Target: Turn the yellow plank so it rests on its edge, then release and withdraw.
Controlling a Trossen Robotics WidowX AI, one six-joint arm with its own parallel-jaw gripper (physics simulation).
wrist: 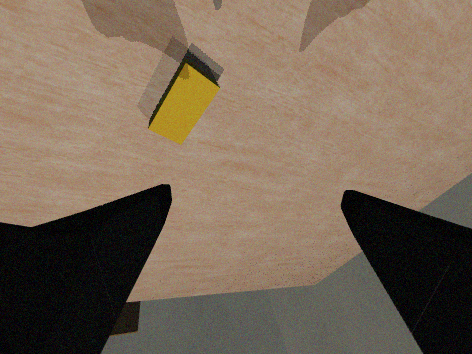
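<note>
The yellow plank [185,105] lies on the wooden table top in the upper left-middle of the wrist view. Its bright yellow broad face is towards the camera, with dark narrow sides along its upper right end and left side. It is set at a slant, and a shadow falls beside it. My gripper [256,195] is open, its two black fingertips wide apart with nothing between them. The plank shows beyond the fingertips, above and a little right of the left one, apart from both.
The wooden table top [280,150] ends in an edge along the bottom and lower right, with a grey floor [240,320] beyond it. A small dark brown piece [129,318] shows below the table edge beside the left finger. Shadows fall across the top of the view.
</note>
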